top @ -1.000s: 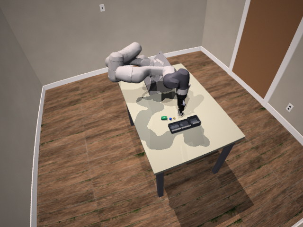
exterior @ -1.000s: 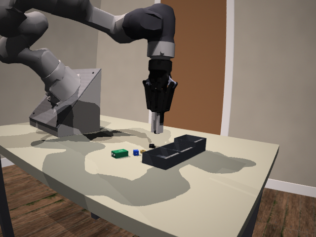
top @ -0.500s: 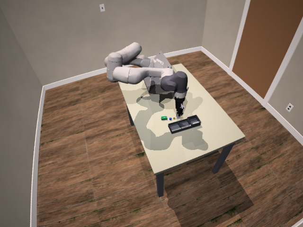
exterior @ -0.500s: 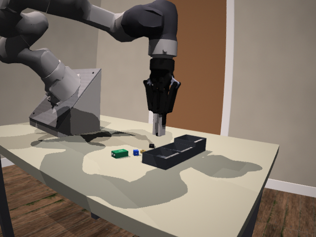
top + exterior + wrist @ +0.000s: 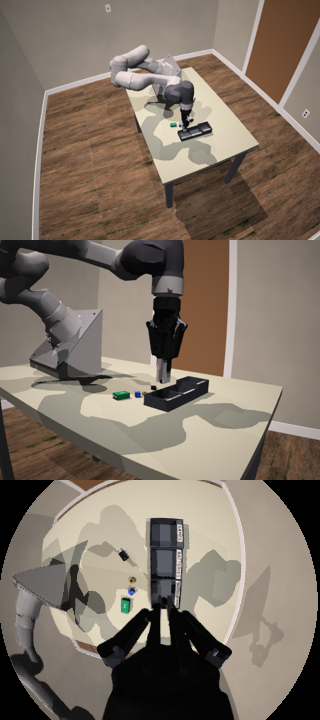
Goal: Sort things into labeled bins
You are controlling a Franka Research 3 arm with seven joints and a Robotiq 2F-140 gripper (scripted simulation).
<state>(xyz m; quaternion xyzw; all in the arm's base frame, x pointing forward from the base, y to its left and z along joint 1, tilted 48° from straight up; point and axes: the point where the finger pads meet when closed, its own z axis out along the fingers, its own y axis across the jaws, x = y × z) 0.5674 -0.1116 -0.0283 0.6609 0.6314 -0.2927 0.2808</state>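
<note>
Now: the tan ring 10 cm behind my hand, 4 cm to the left of it and 10 cm below it. Round my hand: green block: 12 cm behind, 5 cm to the right, 9 cm below; small blue cube: 10 cm behind, 9 cm below; joined bins: 9 cm to the left, 8 cm below.
</note>
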